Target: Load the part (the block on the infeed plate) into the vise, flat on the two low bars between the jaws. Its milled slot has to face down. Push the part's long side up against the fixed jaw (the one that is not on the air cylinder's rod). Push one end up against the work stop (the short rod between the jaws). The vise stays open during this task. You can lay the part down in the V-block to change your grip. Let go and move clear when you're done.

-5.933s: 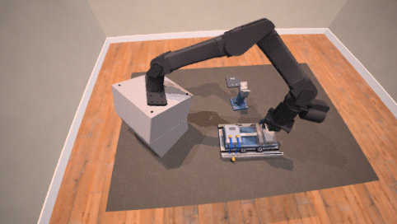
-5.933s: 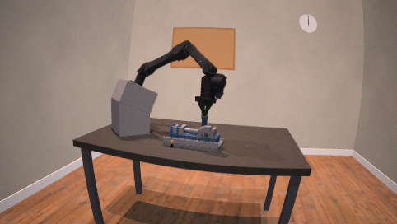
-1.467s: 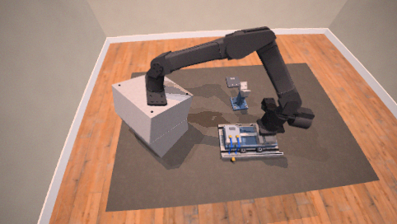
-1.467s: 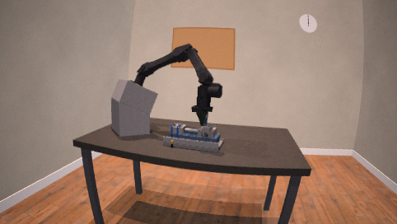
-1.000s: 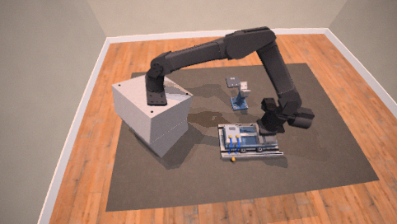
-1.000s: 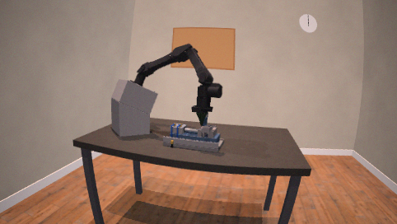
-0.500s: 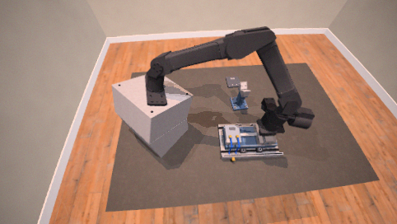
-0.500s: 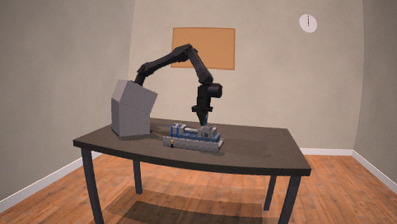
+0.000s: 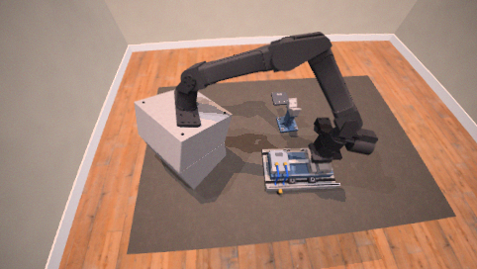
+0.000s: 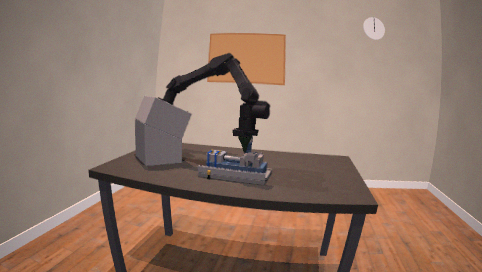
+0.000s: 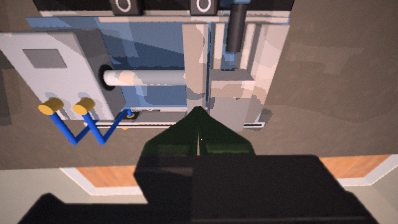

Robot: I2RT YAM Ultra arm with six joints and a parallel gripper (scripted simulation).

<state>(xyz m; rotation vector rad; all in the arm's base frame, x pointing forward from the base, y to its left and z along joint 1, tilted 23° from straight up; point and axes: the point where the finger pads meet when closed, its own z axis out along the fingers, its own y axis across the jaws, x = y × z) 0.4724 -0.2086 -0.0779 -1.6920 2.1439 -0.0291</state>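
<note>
The part lies 30 mm ahead of my hand, 10 mm to the right of it and 30 mm below it. From my hand the other things lie so: cylinder rod (50 mm behind, 30 mm to the left, 40 mm below); moving jaw (20 mm to the left, 40 mm below); fixed jaw (60 mm ahead, 10 mm to the left, 40 mm below).
</note>
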